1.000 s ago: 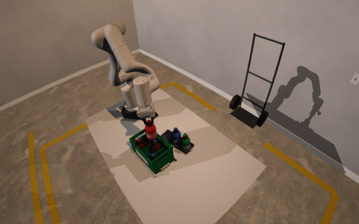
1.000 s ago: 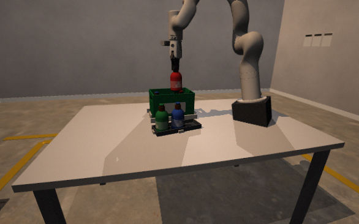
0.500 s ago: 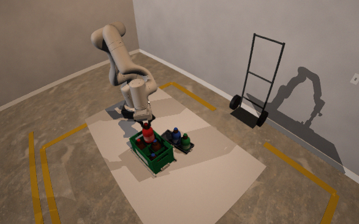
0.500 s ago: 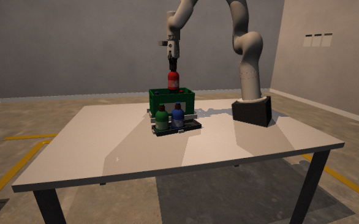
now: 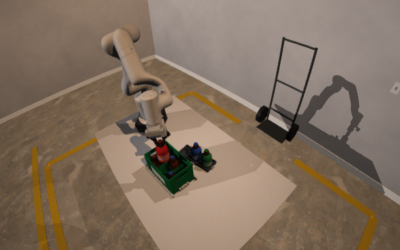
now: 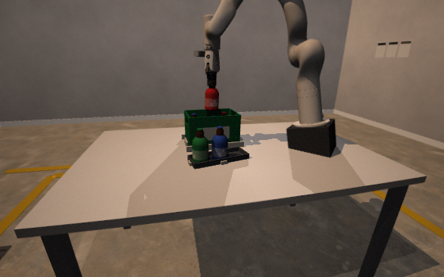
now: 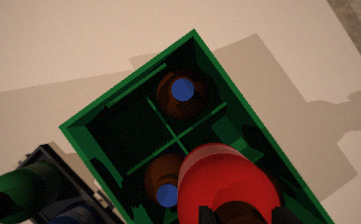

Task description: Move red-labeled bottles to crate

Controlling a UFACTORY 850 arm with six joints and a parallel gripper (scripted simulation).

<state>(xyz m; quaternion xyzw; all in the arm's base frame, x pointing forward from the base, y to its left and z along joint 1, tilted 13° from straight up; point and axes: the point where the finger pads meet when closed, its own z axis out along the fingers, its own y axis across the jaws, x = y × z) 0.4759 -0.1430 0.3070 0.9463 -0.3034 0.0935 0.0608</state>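
My gripper is now 70 mm above the red-labeled bottle. The rest, counted from my hand: green crate 250 mm below, 10 mm to the left, 10 mm ahead; then brown bottle 250 mm below, 60 mm to the left, 10 mm ahead; then blue-labeled bottle 250 mm below, 240 mm to the left, 20 mm ahead.
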